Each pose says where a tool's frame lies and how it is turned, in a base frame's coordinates. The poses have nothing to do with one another.
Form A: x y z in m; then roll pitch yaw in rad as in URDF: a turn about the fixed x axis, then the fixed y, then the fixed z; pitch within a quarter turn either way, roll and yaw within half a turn.
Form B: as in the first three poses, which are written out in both.
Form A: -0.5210 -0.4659 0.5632 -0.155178 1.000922 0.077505
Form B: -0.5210 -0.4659 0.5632 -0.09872 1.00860 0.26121
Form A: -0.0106 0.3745 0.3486 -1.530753 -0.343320 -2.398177
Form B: -0.0106 0.3745 0.3486 -1.91437 1.53309 -0.81390
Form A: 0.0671 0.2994 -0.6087 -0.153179 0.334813 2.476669
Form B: 0.0671 0.2994 -0.6087 -0.41330 0.36699 2.91591
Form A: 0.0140 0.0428 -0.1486 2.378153 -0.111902 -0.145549
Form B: 0.0140 0.0428 -0.1486 1.73191 2.37164 -1.60019
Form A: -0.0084 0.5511 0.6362 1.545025 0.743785 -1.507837
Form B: -0.0084 0.5511 0.6362 0.82685 1.55183 -3.06118
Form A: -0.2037 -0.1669 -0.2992 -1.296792 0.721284 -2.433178
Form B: -0.2037 -0.1669 -0.2992 -0.83062 1.36617 -1.04590
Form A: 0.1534 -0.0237 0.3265 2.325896 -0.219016 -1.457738
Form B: 0.1534 -0.0237 0.3265 1.86744 2.30364 -2.82683
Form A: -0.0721 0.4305 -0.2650 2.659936 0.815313 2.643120
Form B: -0.0721 0.4305 -0.2650 0.41143 2.22387 0.12428
